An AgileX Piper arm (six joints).
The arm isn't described. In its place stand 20 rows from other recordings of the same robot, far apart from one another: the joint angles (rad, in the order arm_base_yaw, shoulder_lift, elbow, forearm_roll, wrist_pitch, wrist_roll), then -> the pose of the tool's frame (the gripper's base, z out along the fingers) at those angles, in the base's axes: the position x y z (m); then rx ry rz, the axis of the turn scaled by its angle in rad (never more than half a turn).
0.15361, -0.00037, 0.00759, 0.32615, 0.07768, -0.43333 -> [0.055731 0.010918 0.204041 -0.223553 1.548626 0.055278]
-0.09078, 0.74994, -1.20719, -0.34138, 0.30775, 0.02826 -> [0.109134 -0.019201 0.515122 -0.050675 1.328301 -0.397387]
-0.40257, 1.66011, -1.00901, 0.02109, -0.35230, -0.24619 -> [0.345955 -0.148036 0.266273 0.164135 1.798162 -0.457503]
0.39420, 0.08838, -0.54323, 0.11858, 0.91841, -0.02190 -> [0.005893 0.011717 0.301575 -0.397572 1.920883 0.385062]
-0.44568, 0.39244, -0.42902, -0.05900, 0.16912, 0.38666 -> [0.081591 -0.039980 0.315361 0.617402 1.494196 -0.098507]
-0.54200, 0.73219, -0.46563, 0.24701, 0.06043, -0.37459 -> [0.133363 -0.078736 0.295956 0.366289 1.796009 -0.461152]
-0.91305, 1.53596, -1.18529, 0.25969, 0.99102, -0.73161 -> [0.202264 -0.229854 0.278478 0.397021 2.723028 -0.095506]
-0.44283, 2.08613, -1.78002, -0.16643, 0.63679, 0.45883 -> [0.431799 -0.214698 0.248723 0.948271 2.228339 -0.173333]
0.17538, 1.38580, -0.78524, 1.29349, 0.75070, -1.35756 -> [0.250374 0.105001 0.256211 -0.716402 2.125712 0.836445]
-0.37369, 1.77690, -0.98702, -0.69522, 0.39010, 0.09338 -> [0.316080 -0.147750 0.171578 -0.158771 2.673238 -0.644381]
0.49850, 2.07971, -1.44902, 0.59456, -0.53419, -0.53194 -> [0.437672 0.208701 0.232296 -0.196868 1.644985 0.135538]
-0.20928, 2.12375, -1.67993, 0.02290, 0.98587, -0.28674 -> [0.435095 -0.090634 0.187479 -0.097634 2.913153 -0.053011]
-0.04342, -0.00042, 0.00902, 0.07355, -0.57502, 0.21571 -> [0.037892 -0.005286 0.258304 0.183676 0.902168 0.198957]
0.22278, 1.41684, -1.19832, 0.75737, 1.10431, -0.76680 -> [0.259929 0.116138 0.333035 -0.926351 2.342965 0.815649]
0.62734, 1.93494, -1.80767, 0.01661, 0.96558, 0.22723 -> [0.352921 0.257420 0.308214 -0.512430 2.563250 0.334021]
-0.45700, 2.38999, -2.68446, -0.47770, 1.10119, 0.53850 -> [0.452210 -0.263933 0.349874 1.040654 1.969962 -0.553390]
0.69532, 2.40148, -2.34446, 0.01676, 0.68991, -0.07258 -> [0.426641 0.357219 0.258705 -0.836456 2.093612 0.356615]
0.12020, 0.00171, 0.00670, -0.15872, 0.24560, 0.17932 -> [0.055639 0.003198 0.188920 -0.054045 1.734235 0.073695]
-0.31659, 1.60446, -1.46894, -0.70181, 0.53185, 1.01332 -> [0.348281 -0.145452 0.374801 0.886784 1.821882 -0.297672]
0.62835, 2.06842, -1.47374, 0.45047, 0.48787, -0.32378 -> [0.353261 0.279632 0.177449 -0.780492 2.461226 0.535142]
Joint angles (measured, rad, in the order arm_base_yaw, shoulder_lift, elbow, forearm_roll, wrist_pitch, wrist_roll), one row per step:
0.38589 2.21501 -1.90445 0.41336 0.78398 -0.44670
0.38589 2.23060 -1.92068 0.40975 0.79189 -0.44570
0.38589 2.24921 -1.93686 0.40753 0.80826 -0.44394
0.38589 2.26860 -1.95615 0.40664 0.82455 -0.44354
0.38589 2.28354 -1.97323 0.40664 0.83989 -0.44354
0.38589 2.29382 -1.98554 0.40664 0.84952 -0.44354
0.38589 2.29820 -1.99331 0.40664 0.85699 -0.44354
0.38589 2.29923 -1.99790 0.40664 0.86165 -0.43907
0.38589 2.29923 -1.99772 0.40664 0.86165 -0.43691
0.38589 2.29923 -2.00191 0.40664 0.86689 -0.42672
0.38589 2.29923 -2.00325 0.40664 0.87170 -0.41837
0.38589 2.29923 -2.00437 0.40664 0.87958 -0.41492
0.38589 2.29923 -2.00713 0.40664 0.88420 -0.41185
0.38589 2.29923 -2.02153 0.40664 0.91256 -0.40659
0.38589 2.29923 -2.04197 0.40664 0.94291 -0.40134
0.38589 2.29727 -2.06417 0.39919 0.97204 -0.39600
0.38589 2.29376 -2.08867 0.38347 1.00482 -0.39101
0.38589 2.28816 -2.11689 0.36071 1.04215 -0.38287
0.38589 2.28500 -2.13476 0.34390 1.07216 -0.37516
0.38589 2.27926 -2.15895 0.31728 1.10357 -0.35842
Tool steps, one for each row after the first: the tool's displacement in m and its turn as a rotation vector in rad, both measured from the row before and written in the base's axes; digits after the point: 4 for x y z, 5 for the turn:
0.0024 0.0010 -0.0034 -0.00470 0.00553 0.00309
0.0019 0.0011 -0.0053 -0.00656 0.01672 0.00543
0.0022 0.0013 -0.0048 -0.00499 0.01435 0.00616
0.0016 0.0010 -0.0032 -0.00325 0.01158 0.00592
0.0012 0.0007 -0.0020 -0.00179 0.00663 0.00372
0.0005 0.0004 -0.0002 -0.00071 0.00346 0.00288
0.0001 0.0002 0.0006 0.00161 0.00288 -0.00186
0.0000 0.0000 -0.0001 0.00067 0.00116 -0.00177
0.0000 0.0001 0.0010 0.00362 0.00545 -0.00633
-0.0003 0.0000 0.0002 0.00201 0.00686 -0.00499
-0.0005 0.0000 0.0000 -0.00056 0.00751 0.00021
-0.0001 0.0001 0.0006 0.00079 0.00293 -0.00074
-0.0010 0.0003 0.0032 -0.00067 0.01406 0.00665
-0.0006 0.0004 0.0049 0.00080 0.01014 0.00745
-0.0005 -0.0001 0.0062 -0.00456 0.00284 0.00800
-0.0007 -0.0008 0.0073 -0.01232 -0.00082 0.01028
-0.0010 -0.0015 0.0091 -0.01772 -0.00344 0.00893
-0.0011 -0.0013 0.0053 -0.01531 0.00398 0.00500
-0.0009 -0.0021 0.0081 -0.01934 -0.00290 -0.00292

